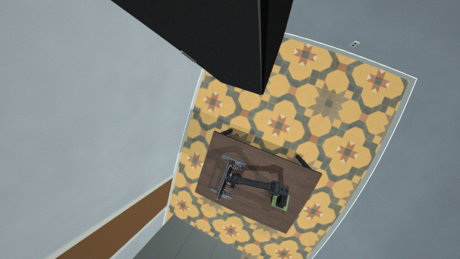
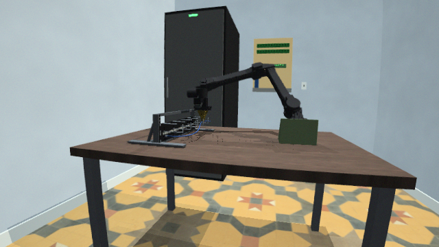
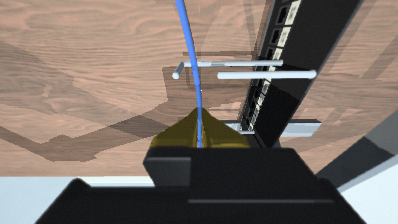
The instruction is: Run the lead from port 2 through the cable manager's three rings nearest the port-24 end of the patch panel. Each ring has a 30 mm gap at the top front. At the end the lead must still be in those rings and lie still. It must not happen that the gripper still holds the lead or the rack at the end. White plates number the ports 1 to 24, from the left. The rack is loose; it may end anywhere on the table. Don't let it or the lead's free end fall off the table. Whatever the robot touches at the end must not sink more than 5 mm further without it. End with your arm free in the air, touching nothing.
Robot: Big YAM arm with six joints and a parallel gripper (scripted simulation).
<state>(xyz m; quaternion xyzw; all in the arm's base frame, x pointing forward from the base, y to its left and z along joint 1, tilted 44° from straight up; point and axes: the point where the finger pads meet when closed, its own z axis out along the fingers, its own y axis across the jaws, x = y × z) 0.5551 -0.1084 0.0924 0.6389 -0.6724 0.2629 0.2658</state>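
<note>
Right now the rack is 150 mm to the left of my hand, 110 mm ahead of it and 10 mm below it.
</note>
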